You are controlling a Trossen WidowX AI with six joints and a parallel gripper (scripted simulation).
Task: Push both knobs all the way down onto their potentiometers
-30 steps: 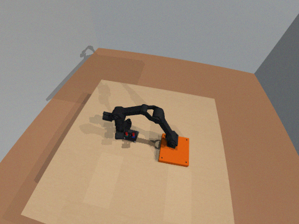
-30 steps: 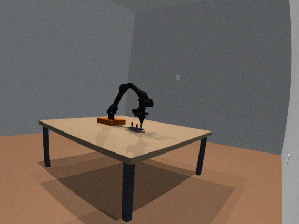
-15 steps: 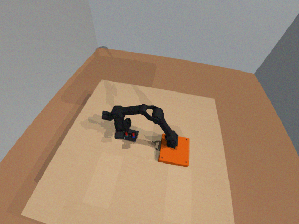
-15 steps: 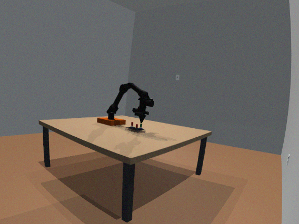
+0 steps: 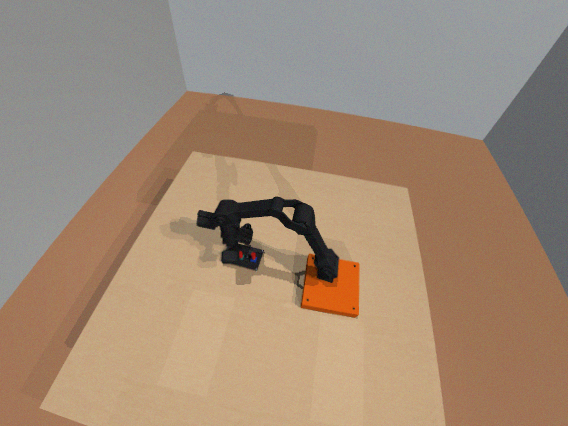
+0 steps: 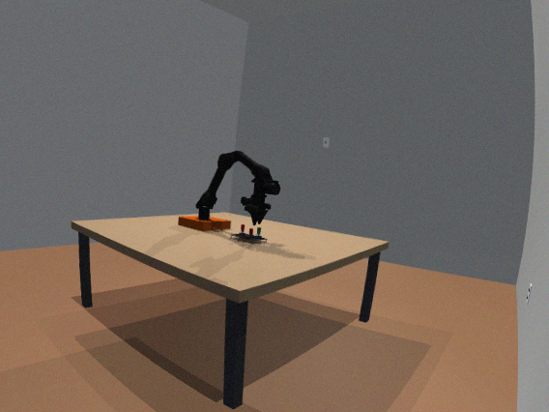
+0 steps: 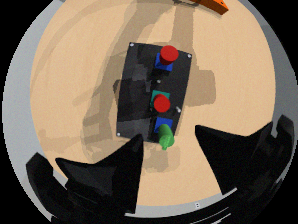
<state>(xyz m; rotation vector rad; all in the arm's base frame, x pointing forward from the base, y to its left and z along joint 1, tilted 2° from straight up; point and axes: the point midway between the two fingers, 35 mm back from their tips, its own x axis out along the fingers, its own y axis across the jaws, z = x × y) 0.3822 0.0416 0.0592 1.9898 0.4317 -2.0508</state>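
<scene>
Now: gripper tip 3 cm above the green knob and 2 cm short of it. Round my gripper tip: red knob: 8 cm behind, 3 cm below, 2 cm to the right.
</scene>
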